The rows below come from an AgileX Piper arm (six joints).
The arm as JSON. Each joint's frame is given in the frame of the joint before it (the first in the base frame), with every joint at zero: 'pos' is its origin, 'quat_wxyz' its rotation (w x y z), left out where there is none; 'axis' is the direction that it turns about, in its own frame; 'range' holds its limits. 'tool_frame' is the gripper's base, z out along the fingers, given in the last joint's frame.
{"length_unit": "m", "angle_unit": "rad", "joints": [
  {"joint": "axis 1", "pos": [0.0, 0.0, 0.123], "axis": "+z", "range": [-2.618, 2.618]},
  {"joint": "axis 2", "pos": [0.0, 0.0, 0.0], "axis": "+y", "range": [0.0, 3.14]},
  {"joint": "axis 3", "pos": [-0.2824, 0.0, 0.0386], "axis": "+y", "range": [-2.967, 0.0]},
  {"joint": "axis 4", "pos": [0.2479, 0.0, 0.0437], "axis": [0.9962, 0.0, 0.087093], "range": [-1.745, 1.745]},
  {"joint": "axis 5", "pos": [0.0, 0.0, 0.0], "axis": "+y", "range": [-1.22, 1.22]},
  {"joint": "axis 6", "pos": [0.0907, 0.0, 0.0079], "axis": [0.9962, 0.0, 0.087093], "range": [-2.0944, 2.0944]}
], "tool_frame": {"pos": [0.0, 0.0, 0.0], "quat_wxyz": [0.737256, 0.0, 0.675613, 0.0]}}
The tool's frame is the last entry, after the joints.
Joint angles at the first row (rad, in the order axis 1, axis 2, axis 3, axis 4, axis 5, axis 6):
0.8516 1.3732 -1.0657 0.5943 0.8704 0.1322
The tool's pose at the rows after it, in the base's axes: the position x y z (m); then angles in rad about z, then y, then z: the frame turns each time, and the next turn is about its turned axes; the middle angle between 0 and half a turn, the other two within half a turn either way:
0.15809 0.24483 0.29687 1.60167 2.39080 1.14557
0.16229 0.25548 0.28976 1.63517 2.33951 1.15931
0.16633 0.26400 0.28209 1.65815 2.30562 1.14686
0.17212 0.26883 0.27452 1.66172 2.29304 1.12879
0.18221 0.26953 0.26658 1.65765 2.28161 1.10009
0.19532 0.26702 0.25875 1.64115 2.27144 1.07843
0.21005 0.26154 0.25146 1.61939 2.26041 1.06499
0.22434 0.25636 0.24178 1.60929 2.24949 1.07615
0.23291 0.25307 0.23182 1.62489 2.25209 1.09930
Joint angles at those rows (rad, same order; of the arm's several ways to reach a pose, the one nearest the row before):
0.8516 1.4180 -1.0656 0.6803 0.8321 0.0487
0.8516 1.4599 -1.0657 0.7840 0.8017 -0.0528
0.8516 1.4985 -1.0657 0.8646 0.7810 -0.1578
0.8446 1.5311 -1.0666 0.9100 0.7657 -0.2326
0.8177 1.5632 -1.0665 0.9575 0.7615 -0.3285
0.7788 1.5939 -1.0666 1.0017 0.7603 -0.4142
0.7309 1.6222 -1.0665 1.0443 0.7651 -0.4920
0.6850 1.6583 -1.0666 1.0915 0.7756 -0.5593
0.6566 1.6913 -1.0666 1.1127 0.7946 -0.5996

